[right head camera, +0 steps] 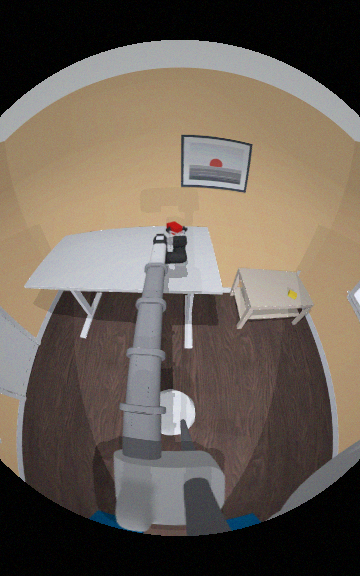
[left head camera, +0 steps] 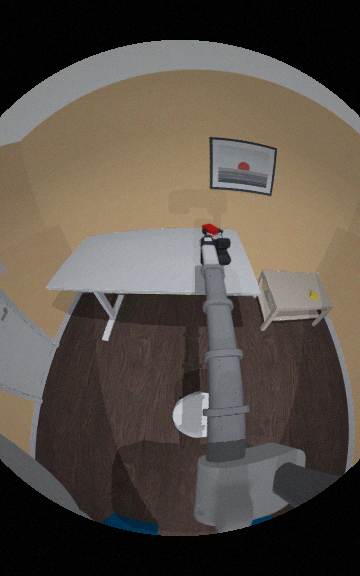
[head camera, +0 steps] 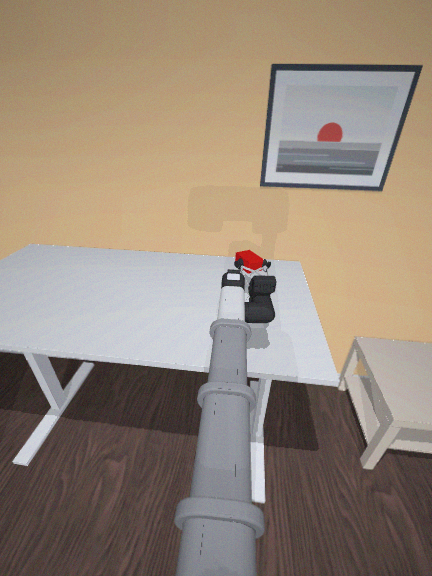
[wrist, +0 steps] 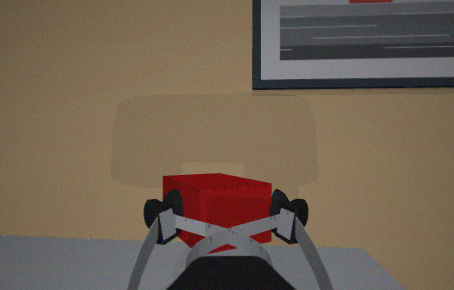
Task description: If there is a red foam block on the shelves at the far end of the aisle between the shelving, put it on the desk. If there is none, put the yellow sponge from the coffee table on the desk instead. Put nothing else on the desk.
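Where they show: gripper, fingertip midpoint: (right head camera: 175, 227) (left head camera: 211, 229) (head camera: 251, 261) (wrist: 225, 206); robot's base at its link origin: (right head camera: 170, 411) (left head camera: 197, 413).
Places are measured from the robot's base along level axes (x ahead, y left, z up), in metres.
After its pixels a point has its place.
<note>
A red foam block (head camera: 249, 259) {x 0.950, y -0.052, z 1.121 m} (left head camera: 210, 229) {x 0.937, y -0.050, z 1.120 m} (right head camera: 174, 227) {x 0.936, y -0.057, z 1.121 m} (wrist: 225, 197) {x 0.938, y -0.067, z 1.114 m} is between the two fingertips of my gripper (head camera: 253, 265) {x 0.987, y -0.063, z 1.096 m} (left head camera: 213, 231) {x 0.987, y -0.063, z 1.096 m} (right head camera: 177, 229) {x 0.987, y -0.063, z 1.096 m} (wrist: 225, 206) {x 0.987, y -0.063, z 1.096 m}, which is shut on it. The arm reaches out over the white desk (head camera: 125, 300) {x 0.934, y 0.423, z 0.923 m} (left head camera: 140, 260) {x 0.908, y 0.407, z 0.923 m} (right head camera: 100, 260) {x 0.902, y 0.467, z 0.922 m} (wrist: 50, 262) {x 1.261, y 0.292, z 0.923 m}, and the block is over its back right part, near the wall. The gap between block and desk top cannot be told. The yellow sponge (left head camera: 313, 295) {x 0.948, y -1.306, z 0.464 m} (right head camera: 292, 294) {x 0.943, y -1.314, z 0.462 m} lies on the coffee table (head camera: 400, 370) {x 1.144, y -0.919, z 0.423 m} (left head camera: 287, 287) {x 1.109, y -1.008, z 0.423 m} (right head camera: 265, 285) {x 1.112, y -1.027, z 0.423 m}. The shelves do not show in these views.
The coffee table stands to the right of the desk. A framed picture (head camera: 327, 155) {x 1.404, y -0.374, z 1.418 m} (left head camera: 242, 175) {x 1.404, y -0.365, z 1.418 m} (right head camera: 216, 172) {x 1.404, y -0.380, z 1.418 m} (wrist: 350, 70) {x 1.405, y -0.321, z 1.318 m} hangs on the tan wall behind. A white round shape (left head camera: 190, 415) {x -0.006, y 0.061, z 0.187 m} (right head camera: 177, 412) {x 0.000, y -0.062, z 0.187 m} shows low beside the arm. A grey door (left head camera: 20, 345) {x 0.207, y 1.823, z 0.524 m} is at the left.
</note>
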